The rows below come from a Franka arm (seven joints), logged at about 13 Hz.
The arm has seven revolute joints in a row. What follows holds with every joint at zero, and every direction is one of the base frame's.
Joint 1 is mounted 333 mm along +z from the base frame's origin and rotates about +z.
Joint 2 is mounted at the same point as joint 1 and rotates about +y.
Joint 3 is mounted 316 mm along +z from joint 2 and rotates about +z.
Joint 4 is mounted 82.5 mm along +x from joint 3 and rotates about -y.
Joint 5 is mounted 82.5 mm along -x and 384 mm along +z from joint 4 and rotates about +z.
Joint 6 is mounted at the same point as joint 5 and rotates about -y.
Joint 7 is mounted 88 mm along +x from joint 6 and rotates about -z.
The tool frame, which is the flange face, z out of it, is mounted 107 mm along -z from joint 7; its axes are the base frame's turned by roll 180, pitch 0 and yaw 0 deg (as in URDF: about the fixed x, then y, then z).
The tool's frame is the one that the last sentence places.
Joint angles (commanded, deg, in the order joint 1, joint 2, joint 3, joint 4, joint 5, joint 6, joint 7), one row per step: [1.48 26.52 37.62 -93.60 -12.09 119.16 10.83]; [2.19 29.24 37.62 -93.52 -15.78 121.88 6.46]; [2.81 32.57 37.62 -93.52 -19.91 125.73 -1.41]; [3.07 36.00 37.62 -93.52 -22.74 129.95 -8.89]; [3.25 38.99 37.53 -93.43 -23.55 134.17 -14.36]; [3.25 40.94 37.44 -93.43 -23.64 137.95 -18.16]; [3.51 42.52 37.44 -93.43 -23.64 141.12 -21.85]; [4.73 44.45 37.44 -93.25 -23.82 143.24 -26.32]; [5.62 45.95 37.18 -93.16 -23.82 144.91 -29.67]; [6.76 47.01 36.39 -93.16 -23.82 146.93 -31.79]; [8.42 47.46 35.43 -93.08 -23.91 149.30 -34.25]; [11.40 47.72 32.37 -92.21 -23.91 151.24 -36.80]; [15.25 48.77 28.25 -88.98 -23.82 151.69 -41.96]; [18.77 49.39 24.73 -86.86 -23.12 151.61 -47.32]
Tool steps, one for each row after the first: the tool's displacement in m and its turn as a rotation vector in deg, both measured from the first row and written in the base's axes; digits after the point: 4 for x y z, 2 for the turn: [0.0042 0.0077 -0.0222 -0.71 -2.18 6.40]; [0.0089 0.0162 -0.0496 -1.08 -5.13 16.55]; [0.0134 0.0226 -0.0775 -0.34 -7.52 25.44]; [0.0171 0.0281 -0.1006 1.72 -9.30 31.00]; [0.0204 0.0312 -0.1143 3.78 -11.25 34.29]; [0.0207 0.0367 -0.1248 5.50 -13.11 37.71]; [0.0130 0.0507 -0.1397 6.74 -14.15 42.94]; [0.0081 0.0588 -0.1528 7.59 -14.86 46.54]; [0.0042 0.0653 -0.1637 8.13 -15.91 48.87]; [-0.0012 0.0759 -0.1676 8.44 -18.03 51.95]; [-0.0011 0.0826 -0.1740 7.00 -20.25 55.01]; [0.0088 0.0893 -0.1787 4.09 -22.84 60.24]; [0.0113 0.0973 -0.1834 1.44 -24.25 65.88]
